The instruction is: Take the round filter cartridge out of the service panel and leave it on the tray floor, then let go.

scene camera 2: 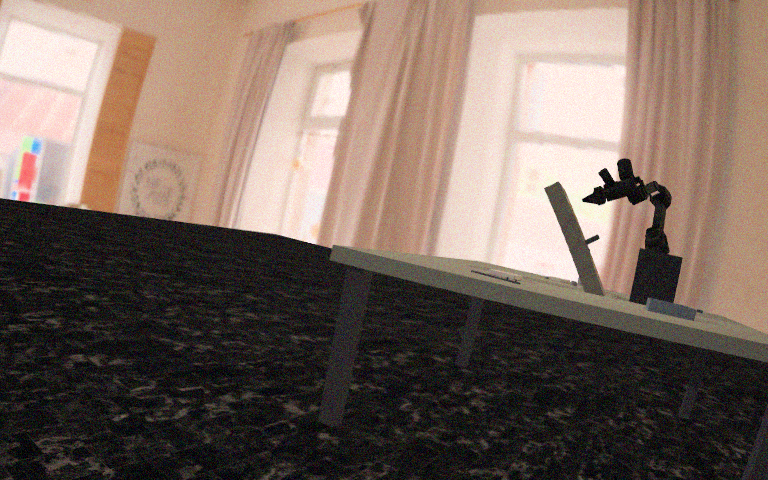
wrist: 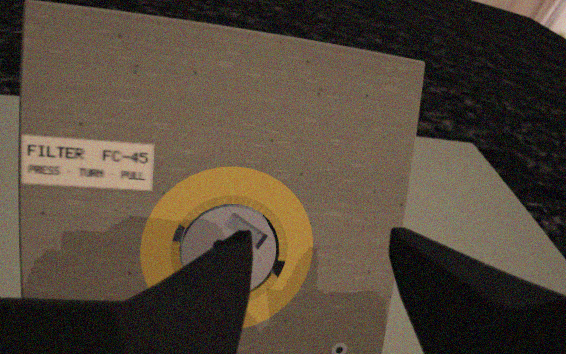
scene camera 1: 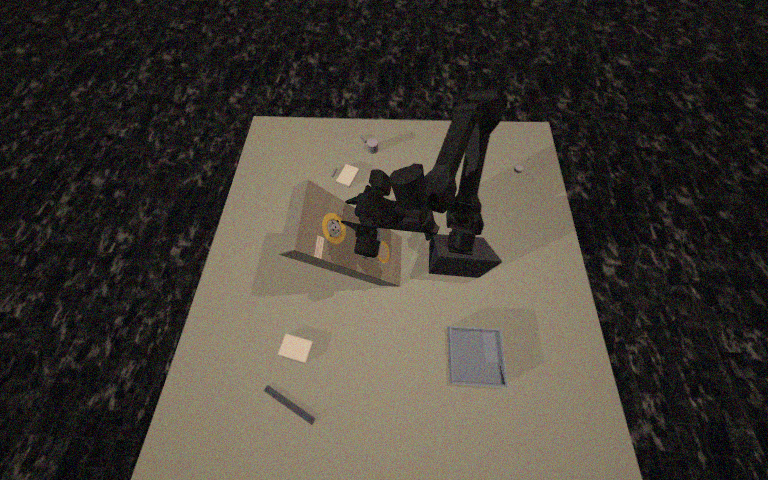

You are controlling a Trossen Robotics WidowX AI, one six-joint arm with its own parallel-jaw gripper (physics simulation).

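The round grey filter cartridge (scene camera 1: 334, 228) (wrist: 205, 227) sits in the service panel (scene camera 1: 311, 206) (scene camera 2: 572, 237) (wrist: 200, 100), inside a yellow ring (scene camera 1: 325, 232) (wrist: 230, 181). The panel leans back on the table. My gripper (scene camera 1: 346, 212) (scene camera 2: 584, 199) (wrist: 320, 242) is partly open and empty, in front of the panel face and apart from it. In the wrist view the left finger covers the cartridge's lower part; the right finger is at the panel's right edge. One slot of the cartridge face shows. The blue-grey tray (scene camera 1: 475, 328) (scene camera 2: 671, 309) holds no cartridge.
The arm's dark base block (scene camera 1: 453, 266) stands right of the panel. A second yellow ring (scene camera 1: 385, 252) is lower on the panel. Cream pieces (scene camera 1: 295, 348) (scene camera 1: 347, 175), a dark bar (scene camera 1: 289, 404), a small cup (scene camera 1: 372, 145) and a small round piece (scene camera 1: 518, 169) lie about the table.
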